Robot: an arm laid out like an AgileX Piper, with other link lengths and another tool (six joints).
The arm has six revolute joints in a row. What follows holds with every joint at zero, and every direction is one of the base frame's.
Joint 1 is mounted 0.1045 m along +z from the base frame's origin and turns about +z.
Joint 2 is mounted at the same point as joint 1 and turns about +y.
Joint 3 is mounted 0.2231 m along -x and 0.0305 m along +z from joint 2 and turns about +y.
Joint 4 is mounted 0.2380 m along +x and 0.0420 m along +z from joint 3 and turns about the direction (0.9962, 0, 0.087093).
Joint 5 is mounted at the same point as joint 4 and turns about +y.
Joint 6 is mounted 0.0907 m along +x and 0.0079 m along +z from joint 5 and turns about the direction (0.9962, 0, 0.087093).
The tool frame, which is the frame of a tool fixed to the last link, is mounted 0.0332 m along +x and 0.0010 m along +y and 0.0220 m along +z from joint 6; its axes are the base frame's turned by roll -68.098, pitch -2.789 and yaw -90.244 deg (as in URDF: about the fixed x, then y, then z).
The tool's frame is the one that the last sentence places.
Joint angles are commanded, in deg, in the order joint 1, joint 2, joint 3, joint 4, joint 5, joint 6. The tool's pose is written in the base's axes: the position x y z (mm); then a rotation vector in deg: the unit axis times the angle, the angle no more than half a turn. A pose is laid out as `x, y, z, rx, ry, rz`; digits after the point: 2 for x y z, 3 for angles.
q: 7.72, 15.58, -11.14, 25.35, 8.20, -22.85
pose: 158.45, 29.51, 221.11, -66.244, 54.236, -64.839
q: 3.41, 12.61, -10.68, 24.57, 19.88, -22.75
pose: 152.12, 27.75, 202.73, -73.003, 59.175, -61.309
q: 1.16, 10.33, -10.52, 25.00, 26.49, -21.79
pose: 146.36, 27.44, 194.76, -74.961, 62.443, -58.245
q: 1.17, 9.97, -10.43, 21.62, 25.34, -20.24
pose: 146.69, 24.05, 196.07, -75.208, 61.834, -61.009
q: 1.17, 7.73, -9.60, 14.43, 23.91, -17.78
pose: 144.57, 18.18, 197.30, -76.413, 59.417, -66.991
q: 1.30, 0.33, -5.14, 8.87, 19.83, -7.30
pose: 137.75, 10.37, 195.40, -66.791, 60.218, -69.787
